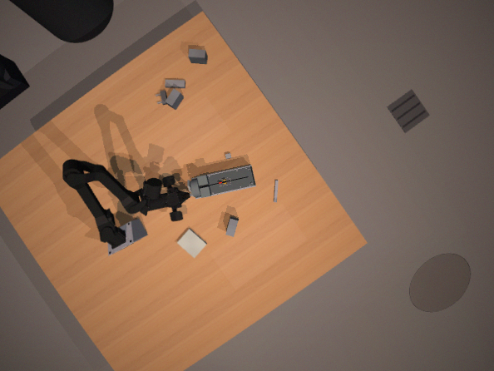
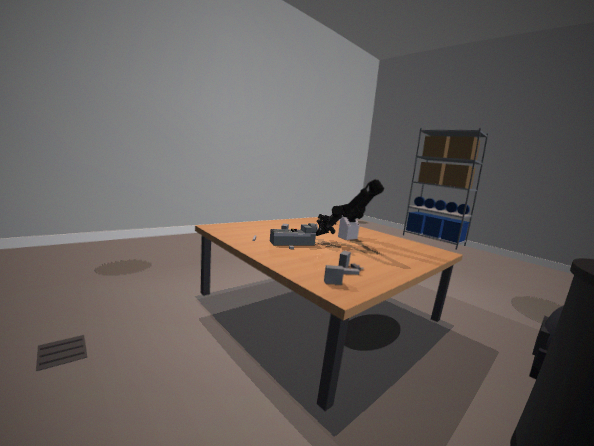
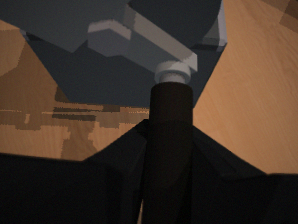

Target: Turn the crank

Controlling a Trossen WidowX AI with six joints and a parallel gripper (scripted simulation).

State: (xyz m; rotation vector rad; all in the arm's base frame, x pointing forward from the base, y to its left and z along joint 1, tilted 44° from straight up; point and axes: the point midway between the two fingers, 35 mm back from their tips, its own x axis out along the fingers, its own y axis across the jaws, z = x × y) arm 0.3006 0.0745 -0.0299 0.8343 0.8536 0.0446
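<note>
My gripper tip is now 2 cm past the dark crank handle and 3 cm below it. From my gripper tip the other things lie so: red pointer 15 cm ahead, 2 cm to the right, 4 cm above; white square plate 10 cm behind, 19 cm to the right, 3 cm below; small grey cube 23 cm ahead, 7 cm to the left, 4 cm below.
</note>
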